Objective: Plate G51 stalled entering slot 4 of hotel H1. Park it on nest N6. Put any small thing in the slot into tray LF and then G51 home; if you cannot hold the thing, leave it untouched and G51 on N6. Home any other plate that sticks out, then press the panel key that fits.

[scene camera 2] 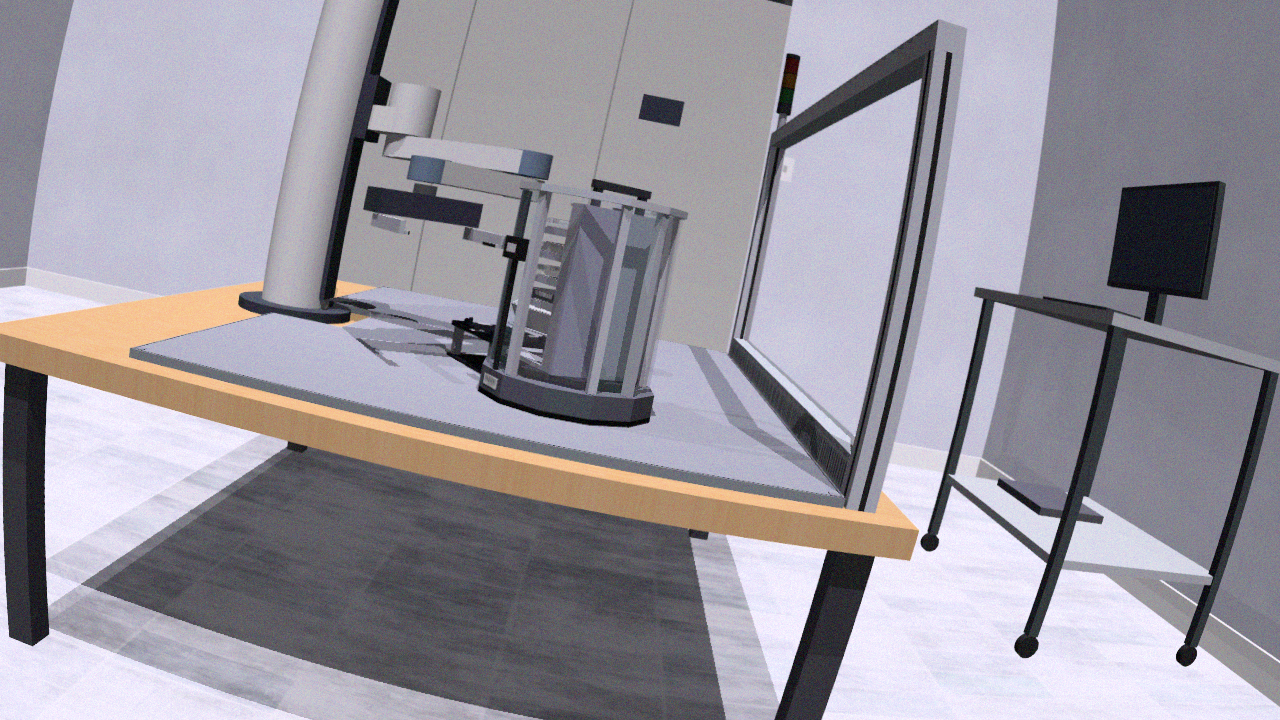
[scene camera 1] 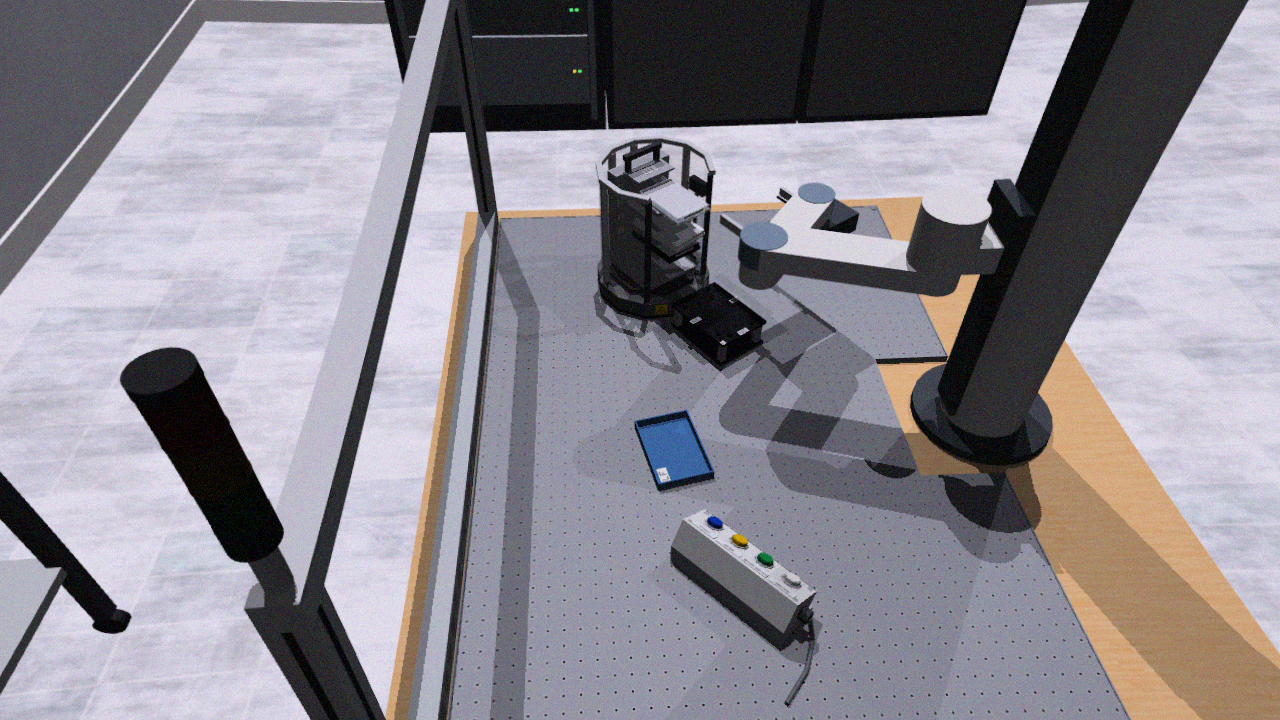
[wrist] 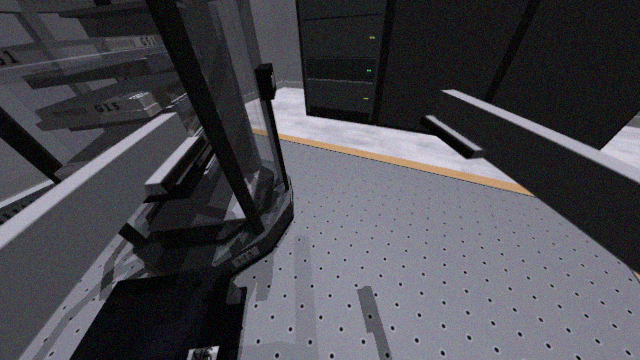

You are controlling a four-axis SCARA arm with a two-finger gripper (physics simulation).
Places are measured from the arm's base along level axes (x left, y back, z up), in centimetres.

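Pixels of known places: gripper, fingertip midpoint: (scene camera 2: 453,234) (scene camera 1: 751,204) (wrist: 315,115); arm's base at its link origin: (scene camera 2: 293,311) (scene camera 1: 977,414).
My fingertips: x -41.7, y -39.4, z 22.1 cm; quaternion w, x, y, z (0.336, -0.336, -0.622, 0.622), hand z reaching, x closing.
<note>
For each thing: its top centre in the pictures, then the offset to it from my fingertips. "pt": a spot on its surface instead.
- Hotel H1 at its top centre: (scene camera 2: 604,183) (scene camera 1: 656,157) dz +11.1, dx -1.2, dy -20.3 cm
- plate labelled G51 at a spot on its surface: (wrist: 115,46) pt dz +4.3, dx +3.4, dy -12.4 cm
- plate labelled G15 at its top centre: (wrist: 136,83) (scene camera 1: 661,204) dz +1.3, dx +1.0, dy -19.1 cm
- white plate at its top centre: (wrist: 75,42) (scene camera 1: 674,197) dz +4.9, dx +4.0, dy -17.0 cm
- Black nest N6 at its top centre: (scene camera 2: 504,326) (scene camera 1: 718,308) dz -13.8, dx +17.0, dy -8.2 cm
- Tray LF at its top centre: (scene camera 1: 673,445) dz -19.1, dx +48.8, dy -20.4 cm
- key panel at its top centre: (scene camera 1: 744,553) dz -12.4, dx +76.4, dy -12.2 cm
Hotel H1 (scene camera 1: 648,255) (scene camera 2: 563,402) (wrist: 215,125) stands upright with several plates inside. In the wrist view a plate labelled G51 (wrist: 115,46) sits above a plate labelled G15 (wrist: 107,107). In scene view 1 a white plate (scene camera 1: 680,202) sticks out of the hotel's open side; its label is unreadable there. Black nest N6 (scene camera 1: 716,320) (wrist: 165,310) stands at the hotel's foot. Tray LF (scene camera 1: 675,447) is blue. My gripper (scene camera 1: 751,205) (scene camera 2: 436,230) (wrist: 315,115) is open and empty, raised beside the hotel. No small thing in the slot can be made out.
The key panel (scene camera 1: 738,582) has blue, yellow, green and white keys and a cable. The arm's column (scene camera 1: 1029,268) (scene camera 2: 308,161) stands on the table. A framed screen (scene camera 1: 371,241) (scene camera 2: 904,268) runs along one edge. Dark cabinets (scene camera 1: 707,62) (wrist: 460,45) stand beyond the table.
</note>
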